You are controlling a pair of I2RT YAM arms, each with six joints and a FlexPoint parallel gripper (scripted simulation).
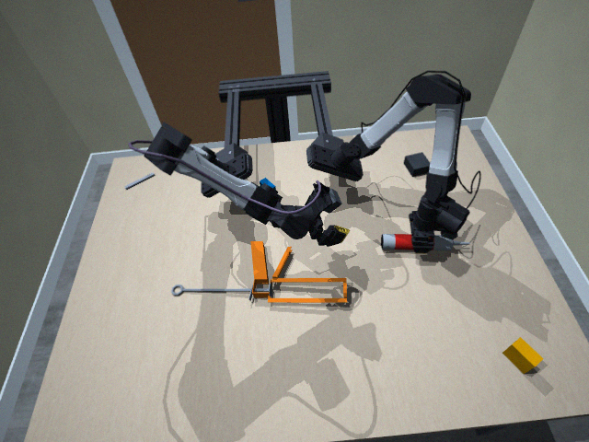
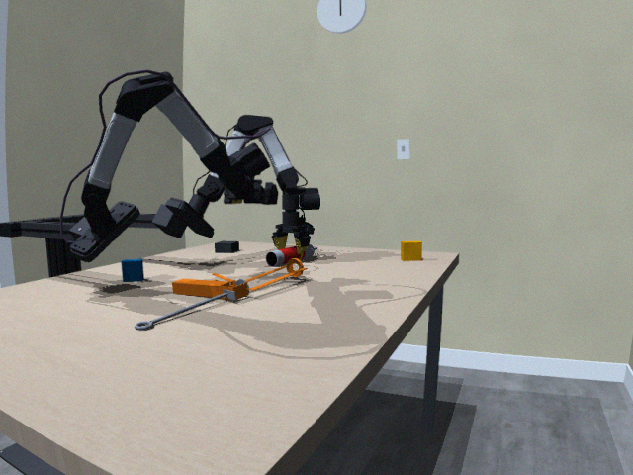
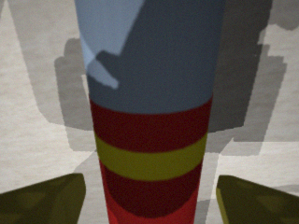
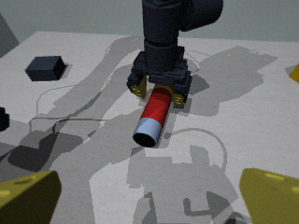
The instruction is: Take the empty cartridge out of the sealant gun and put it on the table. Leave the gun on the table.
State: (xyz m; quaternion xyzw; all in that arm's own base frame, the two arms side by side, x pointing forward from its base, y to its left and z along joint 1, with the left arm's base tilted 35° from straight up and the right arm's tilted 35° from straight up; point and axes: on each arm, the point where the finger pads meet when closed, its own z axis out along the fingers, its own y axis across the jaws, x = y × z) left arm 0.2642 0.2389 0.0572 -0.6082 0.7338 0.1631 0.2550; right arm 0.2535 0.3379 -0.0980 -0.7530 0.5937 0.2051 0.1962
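Observation:
Now: the cartridge 2 cm to the left of my left hand and 1 cm below it. Also, from my left hand: yellow block 39 cm ahead, 16 cm to the left, 1 cm below; then dark block 35 cm behind, 11 cm to the left, 2 cm below; then orange sealant gun 7 cm ahead, 51 cm to the right, 2 cm below.

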